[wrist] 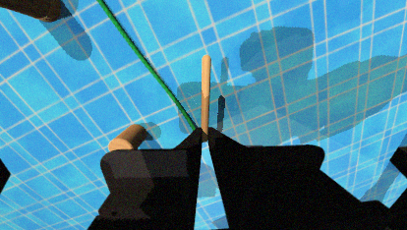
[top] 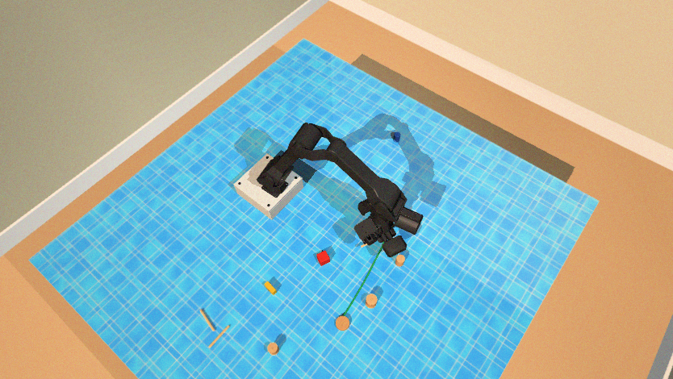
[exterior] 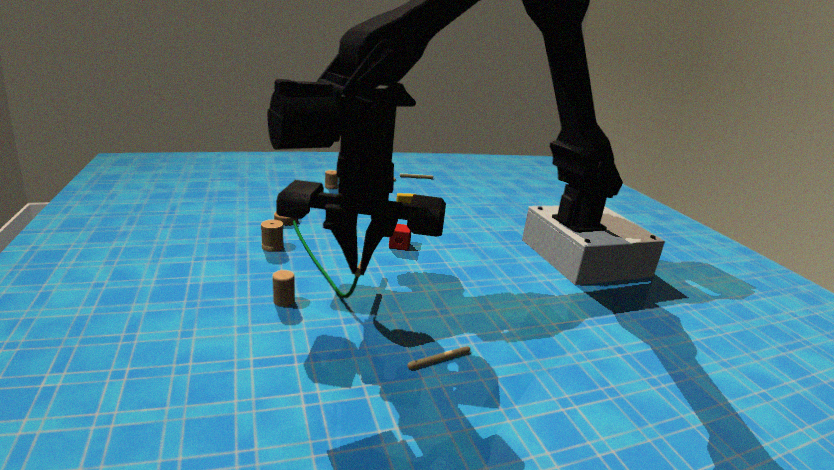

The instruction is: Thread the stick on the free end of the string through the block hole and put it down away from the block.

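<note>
Now: the small red block 15 cm to the right of my gripper tip, 11 cm behind it and 3 cm below it. Round my gripper tip: round wooden button 27 cm to the right, 5 cm ahead, 3 cm below; yellow block 31 cm to the right, 18 cm behind, 3 cm below; small wooden cylinder 17 cm to the right, 8 cm ahead, 2 cm below.
</note>
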